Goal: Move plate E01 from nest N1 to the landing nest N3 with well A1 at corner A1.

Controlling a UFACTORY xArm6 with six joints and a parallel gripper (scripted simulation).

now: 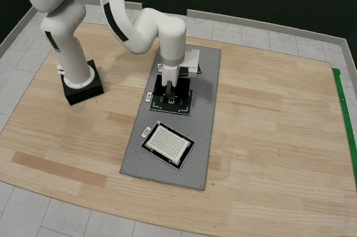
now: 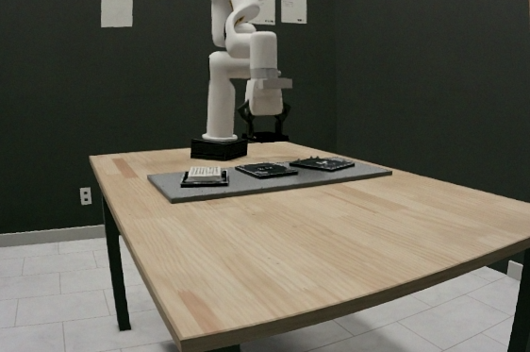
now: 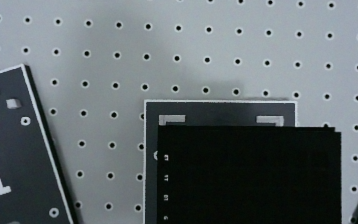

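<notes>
The nest N3 lies 110 mm below my hand. Also, from my hand: black plate E01: 10 mm below; then white plate E07: 190 mm to the right, 90 mm below, 10 mm ahead.
</notes>
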